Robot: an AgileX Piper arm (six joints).
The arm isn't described. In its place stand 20 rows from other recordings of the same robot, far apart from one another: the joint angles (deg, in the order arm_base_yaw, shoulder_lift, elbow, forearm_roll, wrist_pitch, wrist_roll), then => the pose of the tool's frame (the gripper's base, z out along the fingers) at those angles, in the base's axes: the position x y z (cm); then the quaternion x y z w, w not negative.
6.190 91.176 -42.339 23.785 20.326 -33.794 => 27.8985 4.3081 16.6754 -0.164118 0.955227 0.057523 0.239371
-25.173 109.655 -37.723 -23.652 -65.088 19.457 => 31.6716 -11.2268 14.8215 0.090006 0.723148 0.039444 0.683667
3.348 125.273 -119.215 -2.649 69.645 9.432 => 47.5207 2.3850 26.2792 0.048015 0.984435 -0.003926 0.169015
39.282 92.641 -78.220 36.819 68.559 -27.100 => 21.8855 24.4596 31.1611 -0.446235 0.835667 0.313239 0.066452
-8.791 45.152 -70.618 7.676 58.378 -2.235 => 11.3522 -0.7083 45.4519 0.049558 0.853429 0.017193 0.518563
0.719 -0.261 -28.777 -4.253 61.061 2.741 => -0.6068 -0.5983 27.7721 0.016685 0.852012 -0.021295 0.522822
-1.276 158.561 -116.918 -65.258 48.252 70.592 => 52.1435 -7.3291 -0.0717 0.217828 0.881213 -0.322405 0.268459
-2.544 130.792 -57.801 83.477 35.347 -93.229 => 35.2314 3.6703 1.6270 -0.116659 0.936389 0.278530 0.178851
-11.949 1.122 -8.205 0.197 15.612 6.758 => 4.8771 -1.0235 23.5503 0.119288 0.718734 -0.029549 0.684339
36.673 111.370 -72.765 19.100 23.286 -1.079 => 32.2348 25.4711 17.6851 -0.185274 0.935652 0.187070 0.235018
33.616 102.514 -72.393 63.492 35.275 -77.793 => 30.0869 25.6490 25.0985 -0.488966 0.742233 0.292199 0.353019
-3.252 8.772 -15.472 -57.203 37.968 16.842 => 4.1534 -4.9497 26.1441 -0.032431 0.763020 -0.391368 0.513399
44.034 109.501 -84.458 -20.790 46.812 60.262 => 31.1857 26.8757 23.1390 0.042361 0.967303 0.061492 0.242382
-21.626 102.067 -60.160 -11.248 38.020 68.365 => 30.7206 -13.3554 17.1065 0.649045 0.746201 -0.012462 0.147542
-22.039 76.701 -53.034 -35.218 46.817 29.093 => 22.5580 -13.2602 27.5975 0.261700 0.907319 -0.246570 0.217918
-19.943 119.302 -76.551 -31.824 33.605 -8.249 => 38.3238 -16.7308 13.3982 -0.103032 0.964502 -0.219025 0.105583
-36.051 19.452 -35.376 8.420 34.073 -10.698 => 5.4006 -3.0077 34.3334 0.192999 0.757432 -0.181630 0.596706
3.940 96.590 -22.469 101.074 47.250 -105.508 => 20.9654 8.0174 11.9505 -0.135828 0.879512 0.385733 0.243348
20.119 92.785 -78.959 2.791 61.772 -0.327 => 31.1980 11.8444 30.0686 -0.167275 0.971143 0.051693 0.161951
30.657 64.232 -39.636 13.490 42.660 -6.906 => 16.3450 11.3606 25.1767 -0.249084 0.933640 0.144868 0.212807
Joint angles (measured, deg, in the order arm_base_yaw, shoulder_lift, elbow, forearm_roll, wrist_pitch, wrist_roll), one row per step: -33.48, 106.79, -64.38, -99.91, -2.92, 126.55; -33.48, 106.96, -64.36, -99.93, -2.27, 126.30; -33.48, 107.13, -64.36, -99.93, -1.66, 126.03; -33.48, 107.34, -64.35, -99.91, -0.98, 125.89; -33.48, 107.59, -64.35, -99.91, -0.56, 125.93; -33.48, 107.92, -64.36, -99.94, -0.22, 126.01; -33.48, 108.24, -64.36, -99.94, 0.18, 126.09; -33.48, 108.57, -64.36, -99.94, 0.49, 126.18; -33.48, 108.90, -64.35, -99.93, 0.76, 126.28; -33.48, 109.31, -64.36, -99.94, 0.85, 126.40
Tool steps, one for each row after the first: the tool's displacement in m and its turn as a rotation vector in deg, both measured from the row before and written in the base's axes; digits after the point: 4 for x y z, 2 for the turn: -0.0003, -0.0010, -0.0012, -0.47, 0.39, -0.34; -0.0003, -0.0010, -0.0011, -0.45, 0.37, -0.31; -0.0003, -0.0011, -0.0014, -0.37, 0.36, -0.45; -0.0001, -0.0007, -0.0017, -0.09, 0.27, -0.35; 0.0001, -0.0007, -0.0022, 0.00, 0.31, -0.29; 0.0000, -0.0007, -0.0022, -0.02, 0.31, -0.36; 0.0001, -0.0006, -0.0023, 0.05, 0.30, -0.29; 0.0000, -0.0005, -0.0023, 0.09, 0.29, -0.28; 0.0003, -0.0004, -0.0028, 0.23, 0.30, -0.14
